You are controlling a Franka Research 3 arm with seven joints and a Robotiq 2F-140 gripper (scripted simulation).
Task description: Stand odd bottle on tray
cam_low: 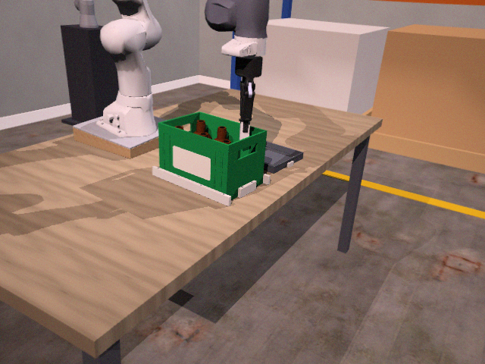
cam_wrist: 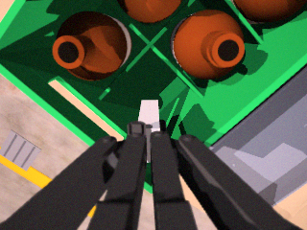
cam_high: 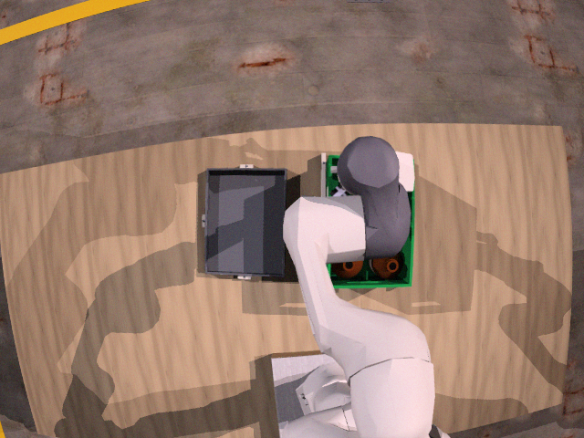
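My gripper is now 90 mm to the left of the brown bottle, 80 mm above it and 10 mm past it. From my hand the other things lie so: dark grey tray: 250 mm to the left, 160 mm below, 60 mm behind; then green crate: 90 mm below, 90 mm behind, 30 mm to the right.
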